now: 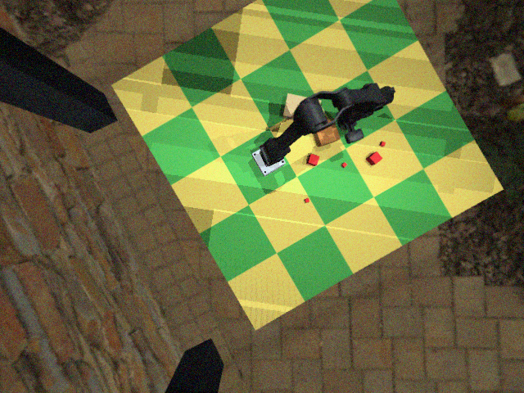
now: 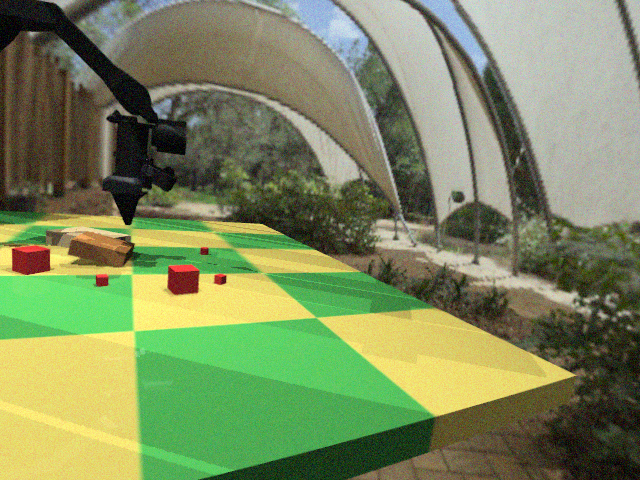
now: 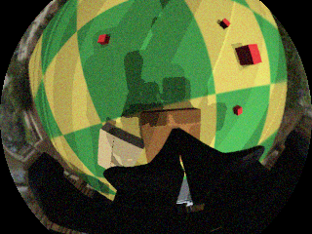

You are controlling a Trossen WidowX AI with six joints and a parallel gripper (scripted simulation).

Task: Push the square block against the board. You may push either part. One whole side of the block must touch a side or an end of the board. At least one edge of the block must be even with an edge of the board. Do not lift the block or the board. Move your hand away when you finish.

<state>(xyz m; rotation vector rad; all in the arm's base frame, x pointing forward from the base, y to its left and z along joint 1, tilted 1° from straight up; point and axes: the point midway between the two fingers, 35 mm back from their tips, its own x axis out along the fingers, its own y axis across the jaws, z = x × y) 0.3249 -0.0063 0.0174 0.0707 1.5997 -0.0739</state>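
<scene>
Now: gripper tip 4 cm past the square block and 4 cm above it. Round my gripper tip: board (15 cm to the left, 9 cm behind, 6 cm below).
</scene>
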